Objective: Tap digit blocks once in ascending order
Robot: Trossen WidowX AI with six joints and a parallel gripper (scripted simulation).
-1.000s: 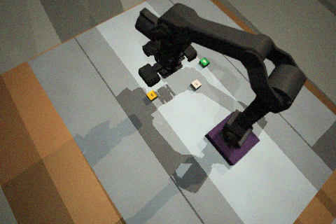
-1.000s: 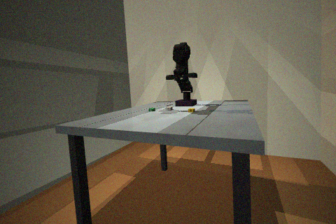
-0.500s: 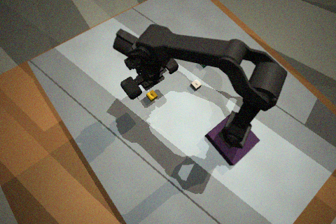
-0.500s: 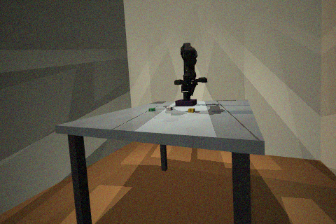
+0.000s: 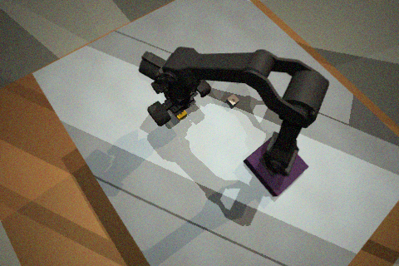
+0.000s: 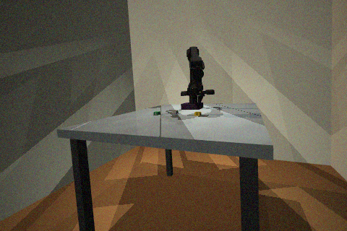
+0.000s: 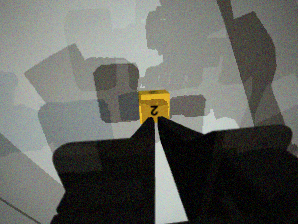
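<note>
Right now the yellow block is 3 cm below my gripper tip. Round my gripper tip: white block (18 cm to the right, 5 cm behind, 3 cm below); green block (28 cm to the right, 3 cm below, 1 cm ahead).
</note>
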